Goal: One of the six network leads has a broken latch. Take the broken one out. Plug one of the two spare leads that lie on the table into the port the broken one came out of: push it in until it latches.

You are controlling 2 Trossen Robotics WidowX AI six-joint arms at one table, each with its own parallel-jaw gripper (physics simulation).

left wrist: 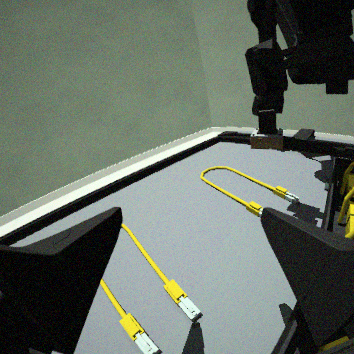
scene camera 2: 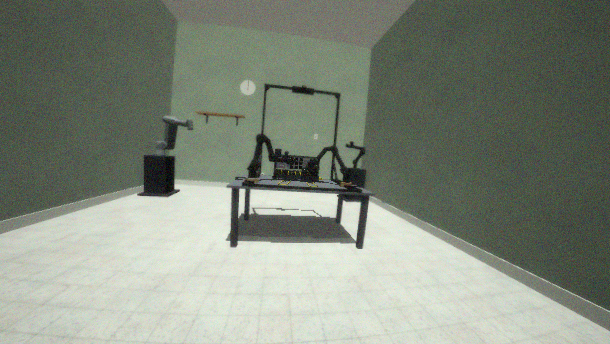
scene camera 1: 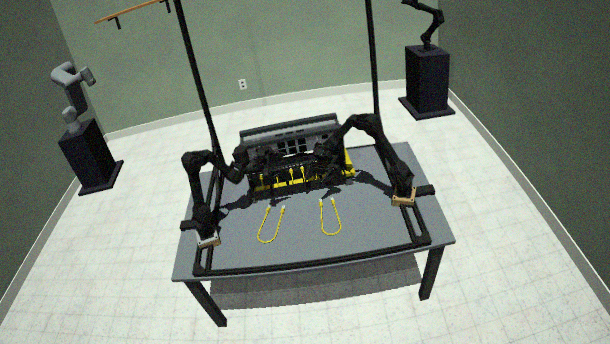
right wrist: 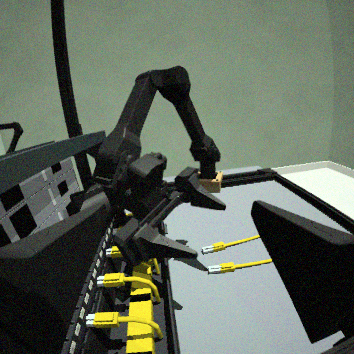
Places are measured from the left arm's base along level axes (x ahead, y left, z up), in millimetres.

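Pixels of known places: left gripper, fingertip midpoint: (left wrist: 192, 214) (scene camera 2: 305, 171) (scene camera 1: 312, 181) (right wrist: 212, 228); right gripper, fingertip midpoint: (left wrist: 313, 36) (scene camera 2: 296, 160) (scene camera 1: 286, 161) (right wrist: 180, 209); left arm's base, link origin: (scene camera 2: 346, 182) (scene camera 1: 404, 192) (right wrist: 207, 175); right arm's base, link origin: (left wrist: 267, 131) (scene camera 2: 252, 177) (scene camera 1: 206, 234).
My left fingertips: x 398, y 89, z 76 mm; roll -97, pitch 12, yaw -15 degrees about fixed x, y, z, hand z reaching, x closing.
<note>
Ahead of a thing's pixels: the offset from my left fingertips to its top centre. "pt": to the spot under its first point.
Two yellow spare leads lie in U shapes on the table: the left one {pt 178 mm ahead, 250 mm left, 112 mm down} (scene camera 1: 258, 231) (left wrist: 227, 168) and the right one (scene camera 1: 340, 225) (left wrist: 175, 290) (right wrist: 230, 266). Yellow network leads {pt 88 mm ahead, 89 mm right, 27 mm down} (scene camera 1: 302, 171) (right wrist: 112, 279) stand in a row of ports in the black rack behind them; the state of their latches cannot be told. My left gripper (left wrist: 192, 214) is open and empty, above the table in front of the rack's right part. My right gripper is open and empty near the rack's left part, its fingers spread over the port row and the table. Arms hide some of the ports.
A yellow bar (right wrist: 140, 312) with black bands runs along the rack front. A grey panel (scene camera 1: 260, 136) with square openings stands behind. Dark frame beams (scene camera 1: 310, 264) edge the table, and posts (scene camera 1: 374, 65) rise at the back. The two grippers are close together over the rack.
</note>
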